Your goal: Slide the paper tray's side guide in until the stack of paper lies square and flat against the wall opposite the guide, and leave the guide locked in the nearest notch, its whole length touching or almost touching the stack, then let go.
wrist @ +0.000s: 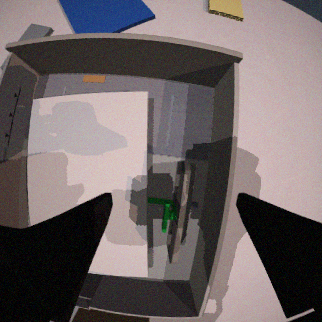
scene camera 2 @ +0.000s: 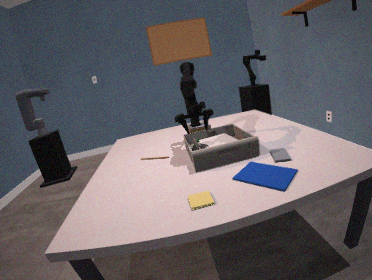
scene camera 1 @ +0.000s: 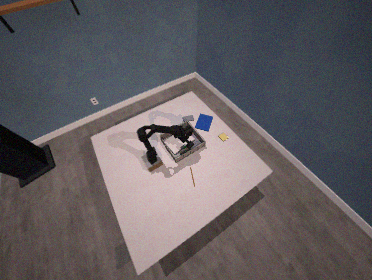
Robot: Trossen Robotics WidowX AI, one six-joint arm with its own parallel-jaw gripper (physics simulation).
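Seen in the pictures: gripper, fingertip midpoint: (wrist: 175,199) (scene camera 2: 197,132) (scene camera 1: 187,142); arm's base, link origin: (scene camera 2: 195,125) (scene camera 1: 152,159).
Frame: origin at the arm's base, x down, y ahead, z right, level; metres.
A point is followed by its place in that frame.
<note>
The grey paper tray (scene camera 1: 194,153) {x 0.063, y 0.338, z 0.159 m} (scene camera 2: 225,156) {x 0.042, y 0.499, z 0.036 m} (wrist: 237,100) {x -0.001, y 0.414, z 0.164 m} stands on the table. The white paper stack (scene camera 2: 225,139) {x 0.042, y 0.297, z -0.064 m} (wrist: 110,115) {x 0.042, y 0.409, z 0.018 m} lies in it, its edges nearly parallel to the walls. In the wrist view its left edge appears close to the wall opposite the guide; contact cannot be told. The dark side guide (wrist: 186,200) {x 0.004, y 0.310, z 0.106 m} stands to the right of the stack, with a gap between them. Its green latch part (scene camera 2: 197,141) {x 0.011, y 0.295, z 0.091 m} (wrist: 166,217) {x 0.002, y 0.293, z 0.086 m} faces the stack. My gripper (scene camera 1: 186,147) {x -0.043, y 0.322, z 0.089 m} (scene camera 2: 197,131) {x -0.043, y 0.322, z 0.089 m} (wrist: 175,199) {x -0.043, y 0.322, z 0.089 m} is open and empty above the guide, one finger over the stack side, the other toward the tray's right wall.
A blue book (scene camera 1: 204,122) {x 0.075, y 0.679, z -0.034 m} (scene camera 2: 266,176) {x 0.075, y 0.701, z -0.032 m} (wrist: 102,15) {x 0.075, y 0.632, z -0.027 m}, a small grey box (scene camera 1: 188,118) {x 0.073, y 0.586, z -0.192 m} (scene camera 2: 280,155) {x 0.073, y 0.600, z -0.188 m} (wrist: 36,32) {x 0.073, y 0.618, z -0.172 m} and a yellow notepad (scene camera 1: 223,136) {x 0.073, y 0.693, z 0.224 m} (scene camera 2: 201,199) {x 0.073, y 0.695, z 0.224 m} (wrist: 226,7) {x 0.073, y 0.672, z 0.224 m} lie beyond the tray's far wall. A thin brown stick (scene camera 1: 192,177) {x 0.079, y 0.173, z 0.326 m} (scene camera 2: 155,158) {x 0.080, y 0.185, z 0.314 m} lies beside the tray's guide side.
</note>
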